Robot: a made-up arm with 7 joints.
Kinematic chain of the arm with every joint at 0, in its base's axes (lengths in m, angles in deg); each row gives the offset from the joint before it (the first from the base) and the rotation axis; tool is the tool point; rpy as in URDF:
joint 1: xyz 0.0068 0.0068 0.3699 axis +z
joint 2: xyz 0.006 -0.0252 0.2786 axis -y
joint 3: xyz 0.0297 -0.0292 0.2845 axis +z
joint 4: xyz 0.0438 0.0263 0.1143 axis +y
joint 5: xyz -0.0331 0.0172 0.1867 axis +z
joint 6: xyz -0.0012 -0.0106 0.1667 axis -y
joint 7: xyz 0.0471 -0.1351 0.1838 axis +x
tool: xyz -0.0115 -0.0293 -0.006 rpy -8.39 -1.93 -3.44
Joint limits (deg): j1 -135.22..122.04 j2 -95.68..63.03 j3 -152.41..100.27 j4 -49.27..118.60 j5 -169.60..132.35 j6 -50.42..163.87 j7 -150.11..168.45
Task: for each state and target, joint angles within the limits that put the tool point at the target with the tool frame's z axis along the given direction. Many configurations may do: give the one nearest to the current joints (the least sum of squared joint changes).
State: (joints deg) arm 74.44 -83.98 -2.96 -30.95 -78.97 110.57 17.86
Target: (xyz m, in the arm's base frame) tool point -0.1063 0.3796 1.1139 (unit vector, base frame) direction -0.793 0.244 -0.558
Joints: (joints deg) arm 72.71 -59.99 -11.10 -39.64 -88.32 113.31 3.43
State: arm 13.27 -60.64 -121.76 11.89 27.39 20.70 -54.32
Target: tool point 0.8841 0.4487 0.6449 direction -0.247 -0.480 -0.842
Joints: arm 31.58 -95.68 -112.82 6.31 6.91 13.69 -104.37
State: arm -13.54 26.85 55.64 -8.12 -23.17 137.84 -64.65
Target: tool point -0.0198 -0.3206 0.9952 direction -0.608 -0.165 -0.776
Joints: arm 29.33 48.95 95.66 -49.27 -12.93 151.42 -67.65
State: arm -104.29 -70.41 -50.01 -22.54 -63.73 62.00 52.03
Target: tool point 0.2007 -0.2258 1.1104 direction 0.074 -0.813 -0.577
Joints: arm -135.22 -22.53 -36.09 -48.05 -76.56 110.37 2.73
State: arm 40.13 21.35 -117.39 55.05 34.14 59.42 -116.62
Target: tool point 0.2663 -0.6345 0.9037 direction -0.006 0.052 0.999
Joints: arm 61.42 28.37 -104.25 82.56 61.97 57.96 -83.89
